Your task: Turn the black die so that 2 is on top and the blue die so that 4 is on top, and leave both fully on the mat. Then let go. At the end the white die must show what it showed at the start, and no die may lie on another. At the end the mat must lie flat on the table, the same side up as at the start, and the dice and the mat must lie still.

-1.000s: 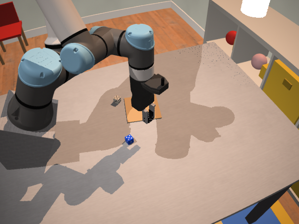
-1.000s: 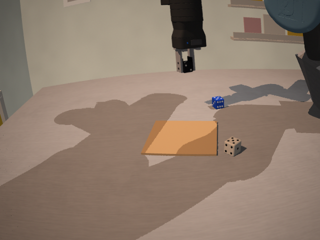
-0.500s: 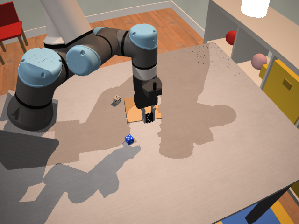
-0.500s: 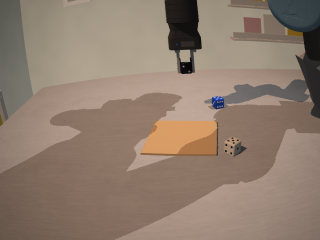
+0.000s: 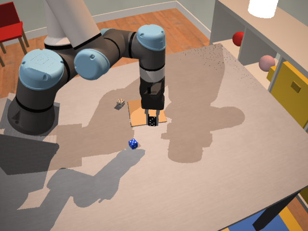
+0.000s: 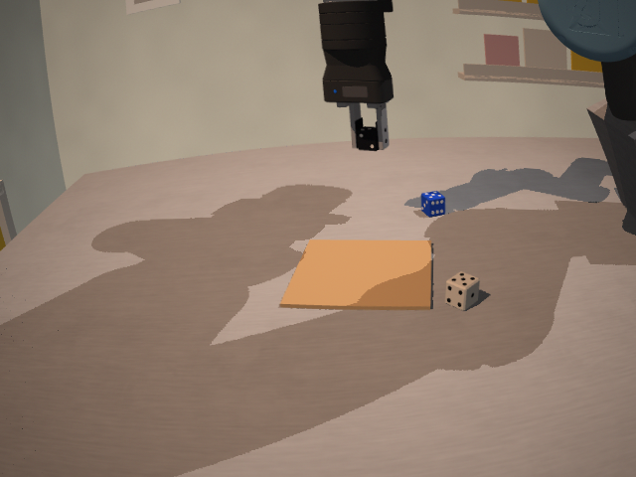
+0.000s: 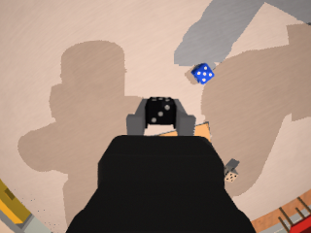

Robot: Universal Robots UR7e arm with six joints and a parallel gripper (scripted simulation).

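The blue die lies 80 mm behind my hand and 100 mm below it. From my hand the other things lie so: white die (60 mm behind, 220 mm to the left, 100 mm below); black die (10 mm below); orange mat (30 mm ahead, 140 mm to the left, 110 mm below).
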